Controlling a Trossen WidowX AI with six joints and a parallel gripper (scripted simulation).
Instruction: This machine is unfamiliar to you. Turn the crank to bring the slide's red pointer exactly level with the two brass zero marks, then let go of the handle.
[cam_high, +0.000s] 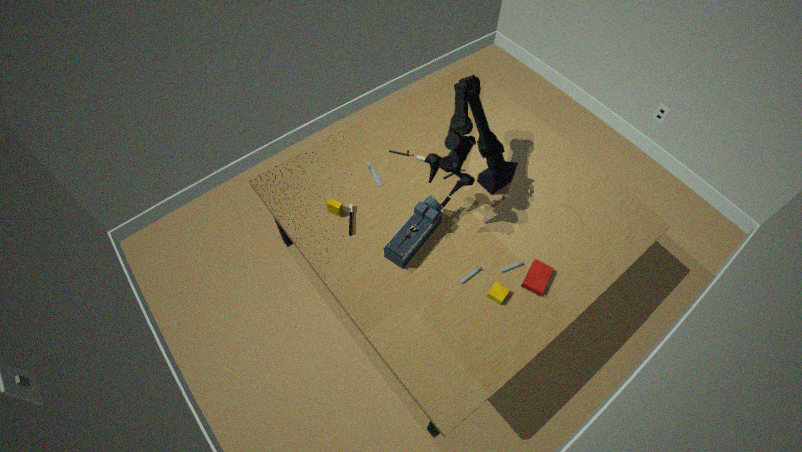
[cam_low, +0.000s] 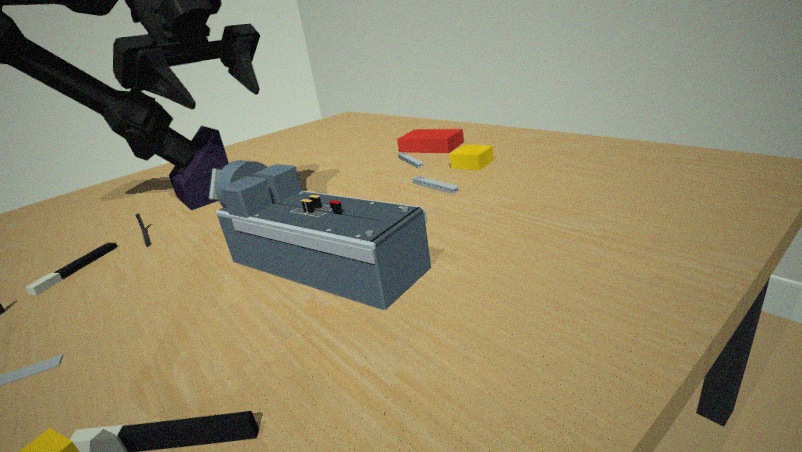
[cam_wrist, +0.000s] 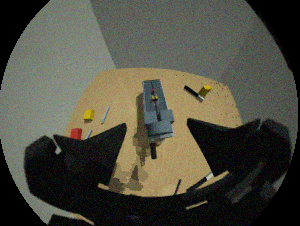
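The dark crank handle lies 130 mm below my gripper tip, 50 mm behind it and 10 mm to the right of it. Also, from my gripper tip: red pointer 170 mm ahead, 120 mm below, 50 mm to the left; red block 420 mm to the left, 190 mm below, 190 mm behind; grey bar 330 mm to the right, 200 mm below, 100 mm ahead.
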